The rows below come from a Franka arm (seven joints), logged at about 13 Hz.
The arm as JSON. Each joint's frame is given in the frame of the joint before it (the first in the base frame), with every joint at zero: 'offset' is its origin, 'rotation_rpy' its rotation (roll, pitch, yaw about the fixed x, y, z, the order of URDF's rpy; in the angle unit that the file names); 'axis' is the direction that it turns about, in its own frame. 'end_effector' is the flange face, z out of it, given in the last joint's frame.
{
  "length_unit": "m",
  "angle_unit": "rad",
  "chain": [
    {
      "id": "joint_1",
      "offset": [
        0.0,
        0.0,
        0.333
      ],
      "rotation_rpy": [
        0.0,
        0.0,
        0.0
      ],
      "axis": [
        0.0,
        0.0,
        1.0
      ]
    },
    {
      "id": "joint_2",
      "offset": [
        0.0,
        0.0,
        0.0
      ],
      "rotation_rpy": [
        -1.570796,
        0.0,
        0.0
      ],
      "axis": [
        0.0,
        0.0,
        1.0
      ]
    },
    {
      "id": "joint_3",
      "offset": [
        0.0,
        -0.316,
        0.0
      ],
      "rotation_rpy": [
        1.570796,
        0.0,
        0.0
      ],
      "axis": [
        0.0,
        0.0,
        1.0
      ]
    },
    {
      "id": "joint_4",
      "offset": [
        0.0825,
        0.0,
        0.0
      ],
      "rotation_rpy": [
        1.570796,
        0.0,
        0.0
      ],
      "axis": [
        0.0,
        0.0,
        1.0
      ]
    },
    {
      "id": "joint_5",
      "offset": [
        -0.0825,
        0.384,
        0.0
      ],
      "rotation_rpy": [
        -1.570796,
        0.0,
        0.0
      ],
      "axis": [
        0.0,
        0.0,
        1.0
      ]
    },
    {
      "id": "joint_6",
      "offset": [
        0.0,
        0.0,
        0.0
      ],
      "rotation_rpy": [
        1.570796,
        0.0,
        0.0
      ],
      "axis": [
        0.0,
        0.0,
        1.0
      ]
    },
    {
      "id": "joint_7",
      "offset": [
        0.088,
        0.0,
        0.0
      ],
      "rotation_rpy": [
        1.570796,
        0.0,
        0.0
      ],
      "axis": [
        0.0,
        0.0,
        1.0
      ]
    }
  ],
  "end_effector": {
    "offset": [
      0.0,
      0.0,
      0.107
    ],
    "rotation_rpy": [
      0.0,
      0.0,
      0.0
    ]
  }
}
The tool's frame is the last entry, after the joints.
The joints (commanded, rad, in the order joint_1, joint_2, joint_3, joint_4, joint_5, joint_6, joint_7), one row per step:
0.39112 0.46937 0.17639 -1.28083 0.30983 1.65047 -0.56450
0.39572 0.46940 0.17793 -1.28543 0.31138 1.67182 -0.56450
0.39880 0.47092 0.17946 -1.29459 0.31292 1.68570 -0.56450
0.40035 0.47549 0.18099 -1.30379 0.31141 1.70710 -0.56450
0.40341 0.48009 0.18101 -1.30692 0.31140 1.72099 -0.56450
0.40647 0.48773 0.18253 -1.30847 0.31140 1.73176 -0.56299
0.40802 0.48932 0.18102 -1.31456 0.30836 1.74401 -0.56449
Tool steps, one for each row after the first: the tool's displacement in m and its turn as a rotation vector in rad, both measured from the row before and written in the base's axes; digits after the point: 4 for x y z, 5 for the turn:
-0.0003 0.0040 -0.0005 0.00890 -0.01240 -0.00195
-0.0008 0.0029 -0.0042 0.00262 -0.00106 -0.00034
0.0011 0.0021 -0.0059 0.00218 -0.00598 -0.00413
0.0007 0.0023 -0.0036 0.00265 -0.00445 -0.00191
0.0003 0.0031 -0.0051 0.00118 0.00028 -0.00093
0.0009 0.0002 -0.0033 -0.00126 -0.00578 -0.00183

